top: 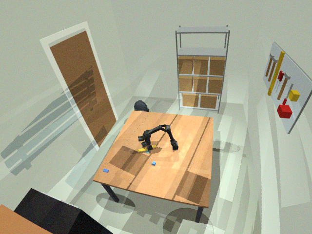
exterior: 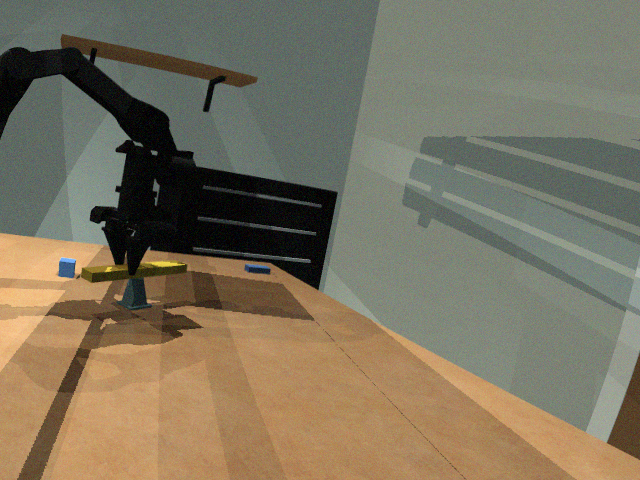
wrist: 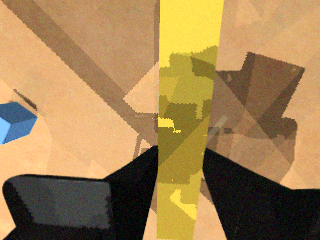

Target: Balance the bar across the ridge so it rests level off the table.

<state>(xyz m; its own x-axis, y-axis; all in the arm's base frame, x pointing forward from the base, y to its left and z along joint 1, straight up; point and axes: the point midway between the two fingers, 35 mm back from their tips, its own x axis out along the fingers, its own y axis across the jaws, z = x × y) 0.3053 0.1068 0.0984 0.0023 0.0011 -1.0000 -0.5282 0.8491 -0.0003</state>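
Now: gripper tip 20 mm to the right of the bar and 20 mm short of it. Round my gripper tip: blue cube 180 mm to the left, 110 mm behind, 50 mm below; then flat blue block 430 mm ahead, 390 mm to the left, 60 mm below.
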